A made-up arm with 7 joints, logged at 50 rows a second.
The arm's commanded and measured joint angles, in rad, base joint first. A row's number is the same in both.
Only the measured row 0 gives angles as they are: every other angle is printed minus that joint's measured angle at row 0.
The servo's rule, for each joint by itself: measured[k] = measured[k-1] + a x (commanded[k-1-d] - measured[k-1]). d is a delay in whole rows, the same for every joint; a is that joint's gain. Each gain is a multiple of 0.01, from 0.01 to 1. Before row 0 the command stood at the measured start. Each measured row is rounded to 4 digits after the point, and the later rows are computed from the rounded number. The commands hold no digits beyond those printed.
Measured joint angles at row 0: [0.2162 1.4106 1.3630 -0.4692 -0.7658 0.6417 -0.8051]
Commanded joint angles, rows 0 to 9: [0.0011 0.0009 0.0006 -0.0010 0.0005 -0.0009 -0.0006]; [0.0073 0.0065 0.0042 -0.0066 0.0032 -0.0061 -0.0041]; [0.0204 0.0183 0.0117 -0.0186 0.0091 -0.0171 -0.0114]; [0.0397 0.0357 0.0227 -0.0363 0.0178 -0.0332 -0.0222]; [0.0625 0.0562 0.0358 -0.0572 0.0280 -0.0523 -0.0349]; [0.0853 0.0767 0.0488 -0.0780 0.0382 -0.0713 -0.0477]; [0.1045 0.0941 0.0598 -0.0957 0.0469 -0.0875 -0.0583]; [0.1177 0.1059 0.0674 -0.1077 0.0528 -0.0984 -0.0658]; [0.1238 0.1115 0.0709 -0.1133 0.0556 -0.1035 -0.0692]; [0.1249 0.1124 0.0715 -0.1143 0.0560 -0.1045 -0.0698]
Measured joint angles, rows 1 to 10: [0.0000 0.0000 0.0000 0.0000 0.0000 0.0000 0.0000]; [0.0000 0.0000 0.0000 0.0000 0.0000 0.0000 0.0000]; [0.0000 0.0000 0.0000 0.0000 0.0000 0.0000 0.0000]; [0.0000 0.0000 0.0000 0.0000 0.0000 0.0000 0.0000]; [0.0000 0.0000 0.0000 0.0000 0.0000 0.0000 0.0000]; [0.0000 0.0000 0.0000 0.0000 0.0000 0.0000 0.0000]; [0.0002 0.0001 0.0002 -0.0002 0.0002 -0.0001 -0.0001]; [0.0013 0.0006 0.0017 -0.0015 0.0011 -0.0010 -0.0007]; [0.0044 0.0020 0.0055 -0.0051 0.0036 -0.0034 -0.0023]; [0.0100 0.0047 0.0120 -0.0117 0.0080 -0.0079 -0.0053]
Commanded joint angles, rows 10 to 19: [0.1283 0.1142 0.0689 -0.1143 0.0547 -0.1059 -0.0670]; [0.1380 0.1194 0.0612 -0.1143 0.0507 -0.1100 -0.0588]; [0.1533 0.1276 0.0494 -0.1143 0.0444 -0.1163 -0.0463]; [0.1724 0.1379 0.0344 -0.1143 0.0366 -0.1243 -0.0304]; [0.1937 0.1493 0.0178 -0.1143 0.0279 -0.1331 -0.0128]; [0.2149 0.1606 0.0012 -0.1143 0.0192 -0.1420 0.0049]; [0.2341 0.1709 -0.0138 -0.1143 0.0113 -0.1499 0.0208]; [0.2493 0.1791 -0.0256 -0.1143 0.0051 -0.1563 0.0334]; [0.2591 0.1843 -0.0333 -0.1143 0.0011 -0.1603 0.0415]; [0.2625 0.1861 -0.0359 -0.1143 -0.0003 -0.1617 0.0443]
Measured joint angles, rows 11 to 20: [0.0184 0.0088 0.0210 -0.0213 0.0142 -0.0146 -0.0097]; [0.0291 0.0142 0.0316 -0.0332 0.0216 -0.0231 -0.0154]; [0.0412 0.0206 0.0423 -0.0463 0.0294 -0.0328 -0.0218]; [0.0534 0.0274 0.0518 -0.0592 0.0367 -0.0426 -0.0284]; [0.0647 0.0341 0.0591 -0.0706 0.0426 -0.0517 -0.0345]; [0.0743 0.0404 0.0638 -0.0798 0.0468 -0.0596 -0.0398]; [0.0829 0.0463 0.0657 -0.0870 0.0492 -0.0665 -0.0439]; [0.0917 0.0521 0.0640 -0.0927 0.0497 -0.0730 -0.0461]; [0.1016 0.0581 0.0585 -0.0972 0.0481 -0.0795 -0.0461]; [0.1129 0.0645 0.0493 -0.1008 0.0445 -0.0862 -0.0437]
